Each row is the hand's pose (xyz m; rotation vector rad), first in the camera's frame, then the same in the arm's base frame.
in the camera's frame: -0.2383 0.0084 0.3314 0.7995 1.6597 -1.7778
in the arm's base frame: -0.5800 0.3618 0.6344 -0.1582 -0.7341 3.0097
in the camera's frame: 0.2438 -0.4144 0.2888 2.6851 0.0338 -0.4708
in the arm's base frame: -0.3506 -0.2093 0.8195 1.5090 -0.5630 -1.2350
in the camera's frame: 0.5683 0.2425 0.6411 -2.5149 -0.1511 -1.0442
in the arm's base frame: 0.2026 0.0835 0.3008 2.5307 -0.2506 0.0685
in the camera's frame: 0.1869 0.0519 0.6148 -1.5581 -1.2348 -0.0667
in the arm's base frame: -0.0864 0.2356 0.5762 -2.3550 -0.2109 0.7391
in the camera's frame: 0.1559 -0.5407 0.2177 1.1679 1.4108 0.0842
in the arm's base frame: -0.4760 -0.2497 0.9262 0.7556 1.4046 -1.3349
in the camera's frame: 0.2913 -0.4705 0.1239 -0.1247 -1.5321 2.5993
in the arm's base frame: -0.4508 -0.3551 0.7836 0.2570 -0.0263 2.2638
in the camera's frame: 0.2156 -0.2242 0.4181 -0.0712 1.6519 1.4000
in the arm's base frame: -0.2488 -0.0263 0.7204 0.3745 2.5396 0.1702
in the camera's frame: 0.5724 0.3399 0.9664 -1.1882 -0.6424 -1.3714
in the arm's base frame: 0.4620 0.2969 0.3510 -2.5731 -0.4160 -0.9179
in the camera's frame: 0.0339 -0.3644 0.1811 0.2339 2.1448 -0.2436
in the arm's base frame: -0.5616 -0.0939 0.8008 0.1937 2.3458 -1.7789
